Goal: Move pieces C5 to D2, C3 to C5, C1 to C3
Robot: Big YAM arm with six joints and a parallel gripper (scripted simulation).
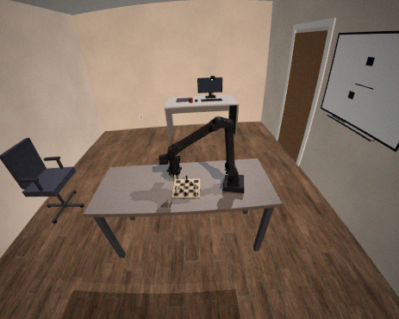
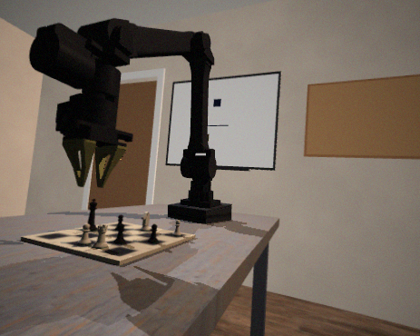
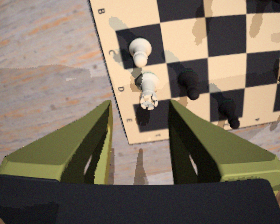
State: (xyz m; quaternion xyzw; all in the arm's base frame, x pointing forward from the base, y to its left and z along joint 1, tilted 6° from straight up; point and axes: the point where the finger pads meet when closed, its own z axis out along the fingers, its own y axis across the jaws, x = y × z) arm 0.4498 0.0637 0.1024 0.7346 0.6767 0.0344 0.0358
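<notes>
The white rook is 8 cm below my hand and 4 cm to the left of it. From my hand the other things lie so: tall black piece (8 cm to the right, 7 cm below, 7 cm behind); chessboard (10 cm below, 8 cm behind, 1 cm to the right).
</notes>
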